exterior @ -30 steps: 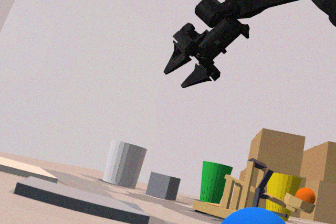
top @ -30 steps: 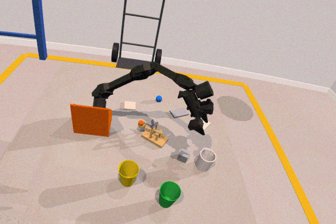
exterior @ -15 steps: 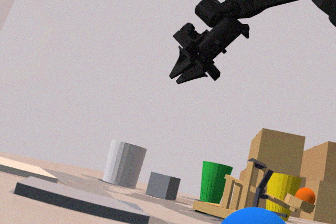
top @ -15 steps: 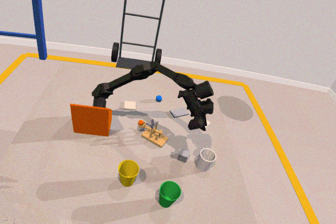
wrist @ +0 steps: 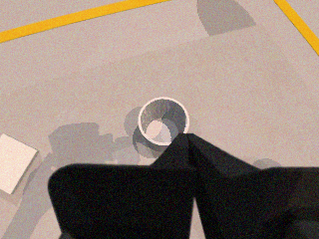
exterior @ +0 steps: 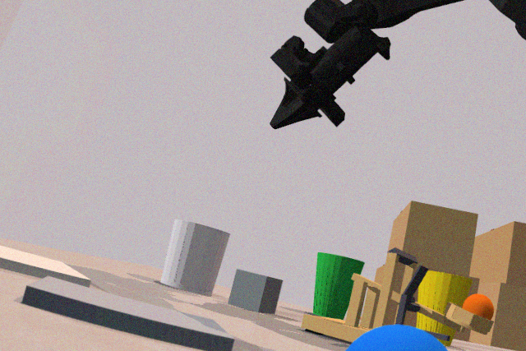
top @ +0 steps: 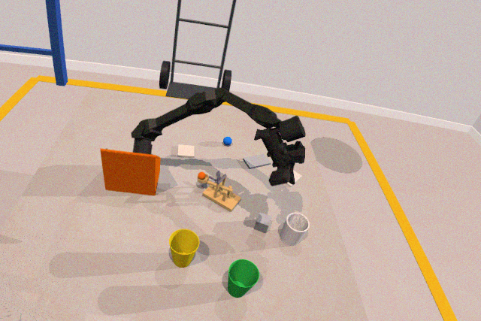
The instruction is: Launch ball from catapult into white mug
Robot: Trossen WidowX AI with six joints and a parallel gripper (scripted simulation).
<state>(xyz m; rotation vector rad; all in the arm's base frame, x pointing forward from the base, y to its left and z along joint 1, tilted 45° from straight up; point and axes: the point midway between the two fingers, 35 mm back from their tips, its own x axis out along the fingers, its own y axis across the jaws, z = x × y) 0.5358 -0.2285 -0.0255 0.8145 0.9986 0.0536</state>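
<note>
Right now my gripper tip is 300 mm past the orange ball, 200 mm to the right of it and 220 mm above it. Also, from my gripper tip: grey cube (40 mm behind, 20 mm to the left, 250 mm below); white mug (70 mm ahead, 20 mm to the right, 250 mm below); wooden catapult (230 mm behind, 180 mm to the left, 230 mm below).
</note>
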